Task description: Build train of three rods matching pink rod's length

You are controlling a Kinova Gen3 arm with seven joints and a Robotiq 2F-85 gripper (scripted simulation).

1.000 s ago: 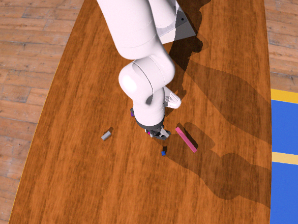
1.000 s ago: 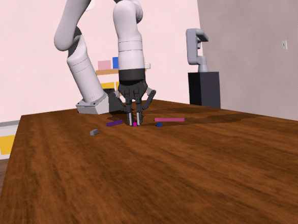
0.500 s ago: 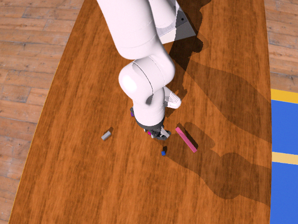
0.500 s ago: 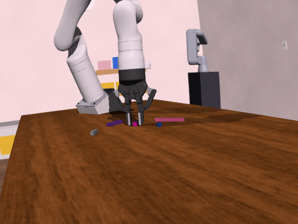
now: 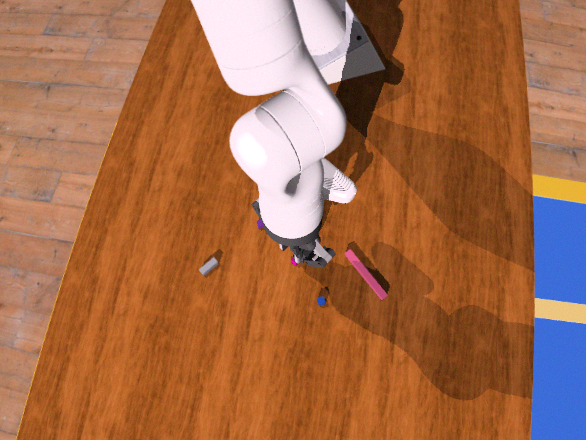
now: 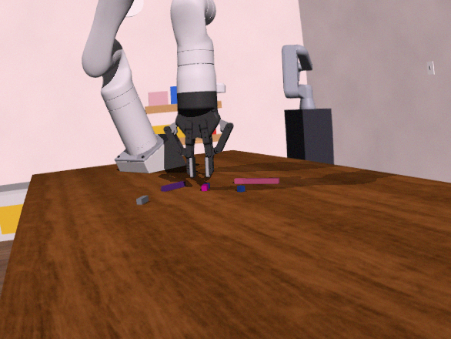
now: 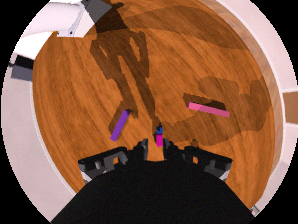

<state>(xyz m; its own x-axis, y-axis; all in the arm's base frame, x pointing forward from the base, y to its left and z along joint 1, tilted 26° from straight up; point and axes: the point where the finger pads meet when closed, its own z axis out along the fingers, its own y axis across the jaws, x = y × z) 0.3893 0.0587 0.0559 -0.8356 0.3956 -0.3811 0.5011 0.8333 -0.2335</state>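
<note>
Now: hand 10 mm to the right of the magenta rod and 40 mm above it. Round my hand: small blue rod 60 mm ahead, 50 mm to the left, 40 mm below; then pink rod 10 mm ahead, 110 mm to the left, 40 mm below; then purple rod 50 mm behind, 40 mm to the right, 40 mm below.
</note>
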